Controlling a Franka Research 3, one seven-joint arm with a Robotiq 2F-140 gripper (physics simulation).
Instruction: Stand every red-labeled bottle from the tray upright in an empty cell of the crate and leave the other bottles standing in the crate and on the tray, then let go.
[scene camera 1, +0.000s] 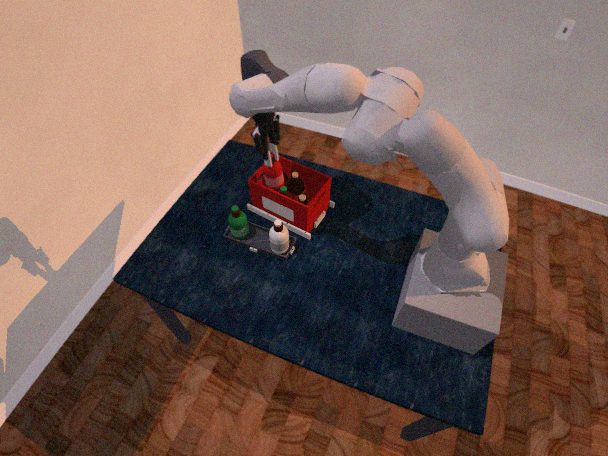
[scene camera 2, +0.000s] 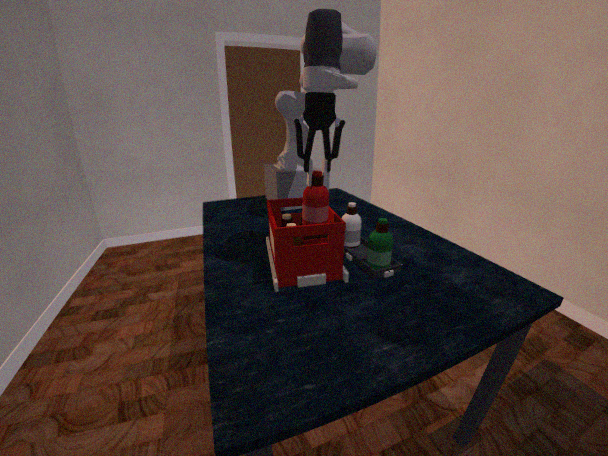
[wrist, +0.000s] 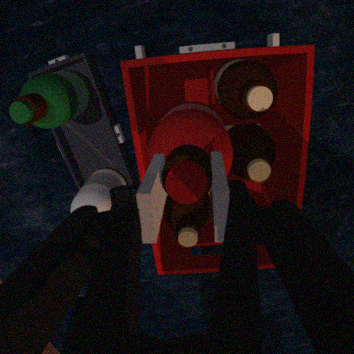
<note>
I see my gripper (scene camera 2: 316, 184), a red bottle (scene camera 2: 315, 207) and a green bottle (scene camera 2: 380, 244).
The red bottle is seen too in the wrist view (wrist: 186, 134). The green bottle shows as well in the wrist view (wrist: 48, 100). My gripper also shows in scene camera 1 (scene camera 1: 272, 162) and in the wrist view (wrist: 188, 171).
</note>
